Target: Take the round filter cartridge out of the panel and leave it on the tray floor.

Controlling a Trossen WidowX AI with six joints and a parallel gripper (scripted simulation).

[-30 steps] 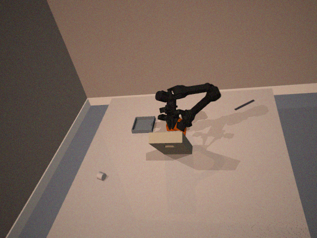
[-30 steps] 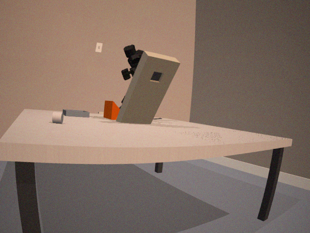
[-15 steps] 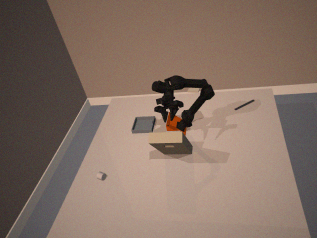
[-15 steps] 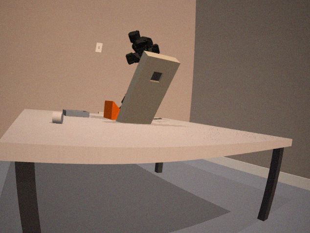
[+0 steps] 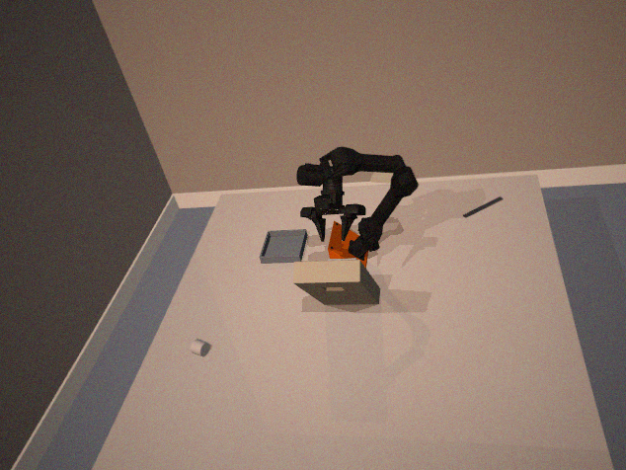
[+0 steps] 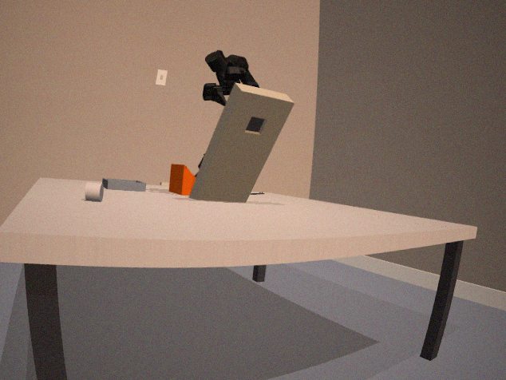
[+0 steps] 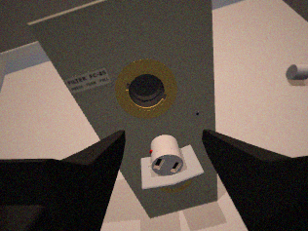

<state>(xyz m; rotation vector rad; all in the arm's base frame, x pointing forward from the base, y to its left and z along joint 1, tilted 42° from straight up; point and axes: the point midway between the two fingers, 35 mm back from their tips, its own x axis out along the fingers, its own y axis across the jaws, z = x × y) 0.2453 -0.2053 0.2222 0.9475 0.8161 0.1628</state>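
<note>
The round filter cartridge lies 1 cm behind my gripper tip, 1 cm to the left of it and 10 cm below it. Round my gripper tip: service panel: 4 cm ahead, 1 cm to the left, 12 cm below; blue-grey tray: 34 cm behind, 28 cm to the right, 30 cm below.
</note>
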